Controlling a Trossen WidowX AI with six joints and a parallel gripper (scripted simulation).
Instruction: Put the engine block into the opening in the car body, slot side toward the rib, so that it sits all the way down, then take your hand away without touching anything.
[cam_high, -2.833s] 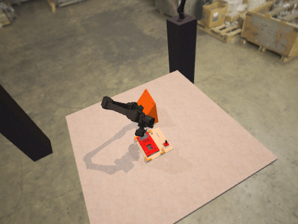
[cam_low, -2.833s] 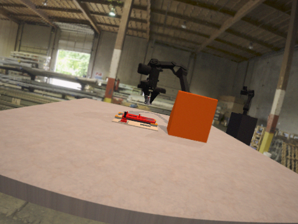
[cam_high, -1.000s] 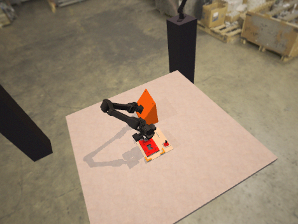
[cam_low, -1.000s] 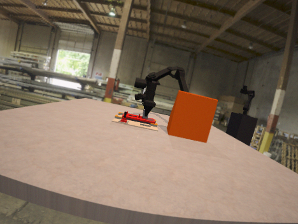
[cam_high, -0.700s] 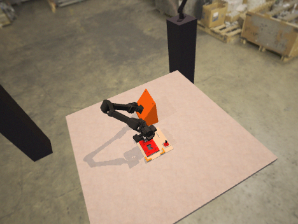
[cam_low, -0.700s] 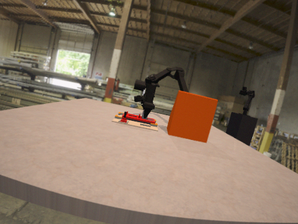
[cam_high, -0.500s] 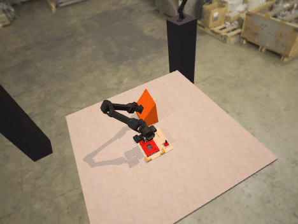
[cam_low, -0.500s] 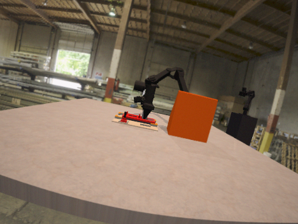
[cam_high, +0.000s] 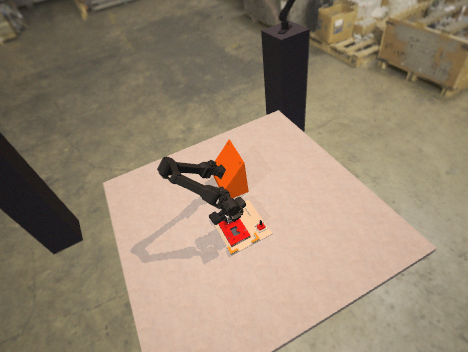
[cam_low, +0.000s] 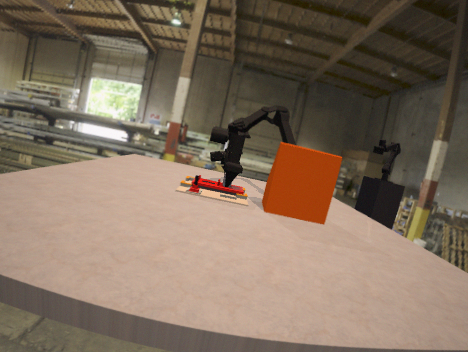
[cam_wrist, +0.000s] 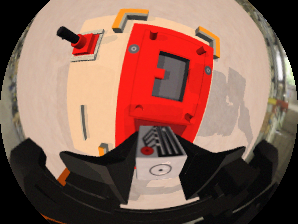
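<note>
Now: the engine block 20 mm above my gripper tip and 10 mm to the right of it. Also, from my gripper tip: black peg (110 mm to the left, 110 mm ahead, 10 mm above).
</note>
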